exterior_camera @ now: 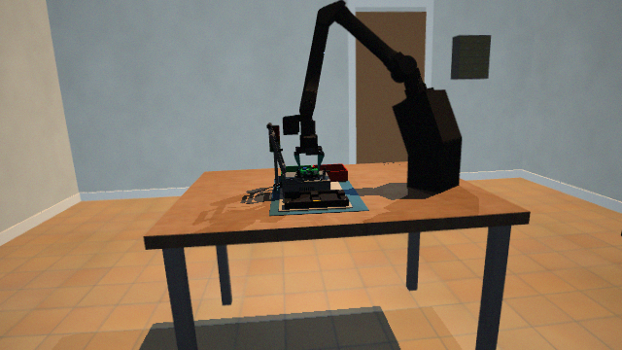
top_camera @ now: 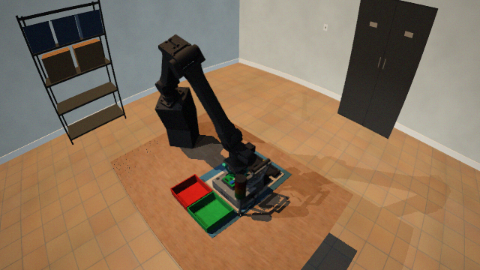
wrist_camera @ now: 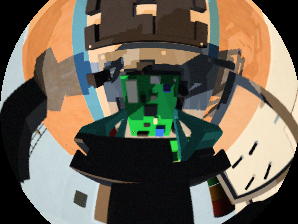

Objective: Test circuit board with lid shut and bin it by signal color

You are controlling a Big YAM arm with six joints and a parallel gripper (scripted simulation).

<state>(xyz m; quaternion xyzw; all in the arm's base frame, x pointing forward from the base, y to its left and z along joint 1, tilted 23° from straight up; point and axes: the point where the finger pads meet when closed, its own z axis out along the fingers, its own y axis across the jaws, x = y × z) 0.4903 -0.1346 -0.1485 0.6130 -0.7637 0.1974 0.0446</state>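
The green circuit board is right at my hand. Round my hand: green bin 10 mm behind, 210 mm to the right, 70 mm below; tester lid 120 mm ahead, 30 mm to the right, 100 mm above; red bin 150 mm behind, 170 mm to the right, 70 mm below.
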